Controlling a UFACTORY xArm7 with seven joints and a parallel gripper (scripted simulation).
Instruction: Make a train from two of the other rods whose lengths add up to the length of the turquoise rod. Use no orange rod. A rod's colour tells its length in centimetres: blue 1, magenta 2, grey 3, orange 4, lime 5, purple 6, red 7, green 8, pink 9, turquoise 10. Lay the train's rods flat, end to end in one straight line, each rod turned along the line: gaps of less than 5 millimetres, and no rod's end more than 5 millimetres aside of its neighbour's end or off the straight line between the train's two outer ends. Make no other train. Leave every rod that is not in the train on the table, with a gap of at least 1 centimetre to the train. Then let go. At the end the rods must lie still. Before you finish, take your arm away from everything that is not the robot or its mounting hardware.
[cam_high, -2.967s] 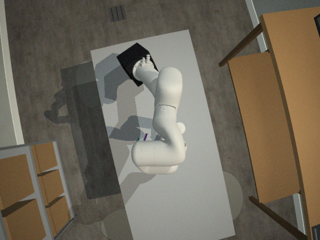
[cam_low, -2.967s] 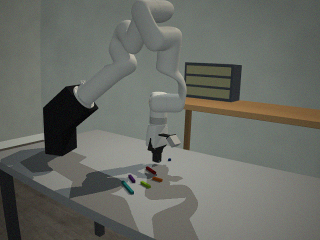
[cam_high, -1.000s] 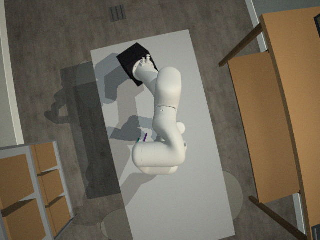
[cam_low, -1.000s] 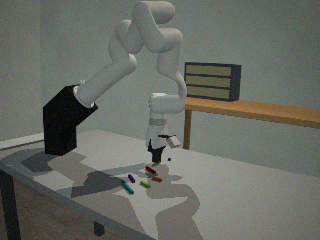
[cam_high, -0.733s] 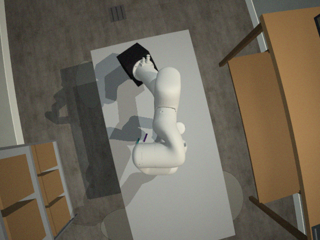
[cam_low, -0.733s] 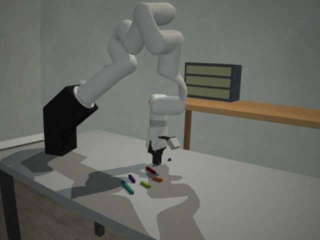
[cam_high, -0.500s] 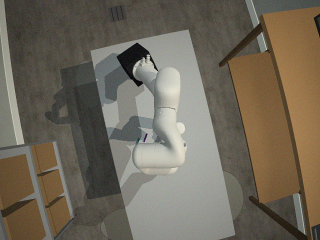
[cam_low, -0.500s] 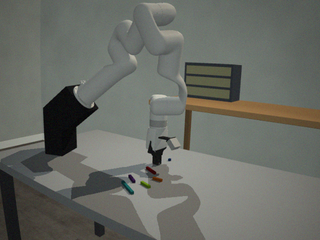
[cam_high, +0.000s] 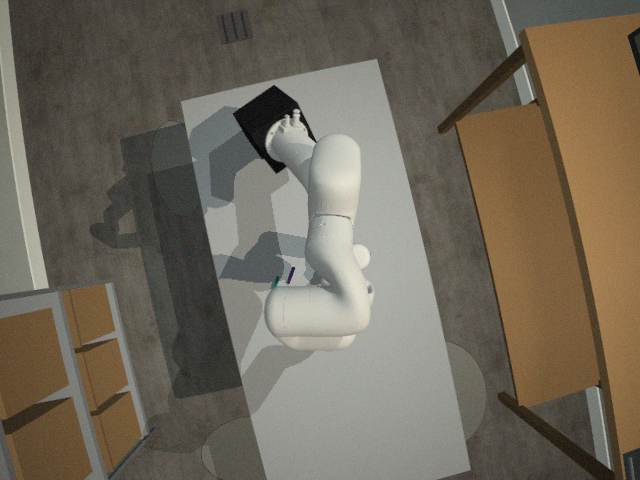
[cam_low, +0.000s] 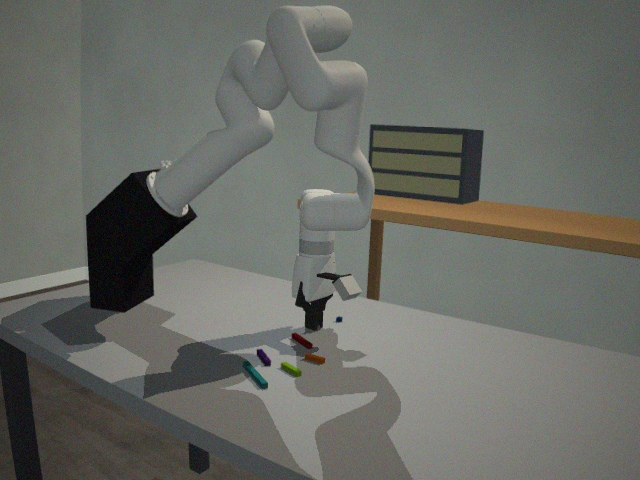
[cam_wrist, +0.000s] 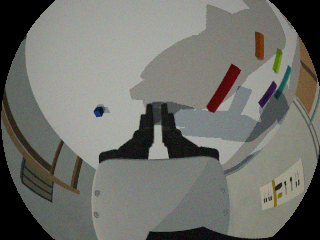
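The grey rod lies 2 cm below my hand. Also, from my hand: red rod 7 cm to the right, 6 cm ahead, 2 cm below; orange rod 15 cm ahead, 10 cm to the right, 2 cm below; blue rod 8 cm to the left, 2 cm below, 1 cm behind.
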